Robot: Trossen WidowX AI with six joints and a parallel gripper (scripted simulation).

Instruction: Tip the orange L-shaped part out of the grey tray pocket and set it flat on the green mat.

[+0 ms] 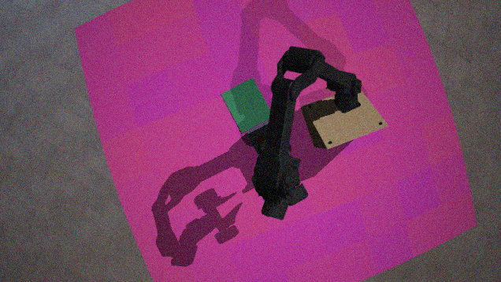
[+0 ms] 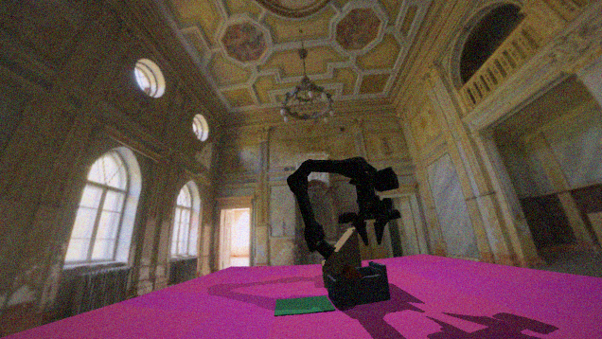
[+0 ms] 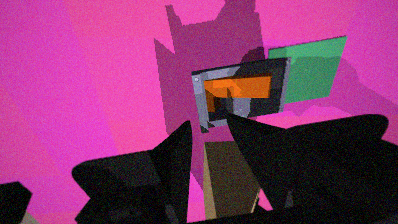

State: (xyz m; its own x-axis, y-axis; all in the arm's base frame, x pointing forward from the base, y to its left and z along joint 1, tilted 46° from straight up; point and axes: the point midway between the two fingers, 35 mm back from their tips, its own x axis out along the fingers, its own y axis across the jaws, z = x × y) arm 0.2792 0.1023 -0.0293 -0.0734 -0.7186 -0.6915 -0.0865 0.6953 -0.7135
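The orange l-shaped part lies 40 mm to the right of my gripper tip and 100 mm below it. From my gripper tip the other things lie so: green mat: 10 mm ahead, 220 mm to the right, 160 mm below.
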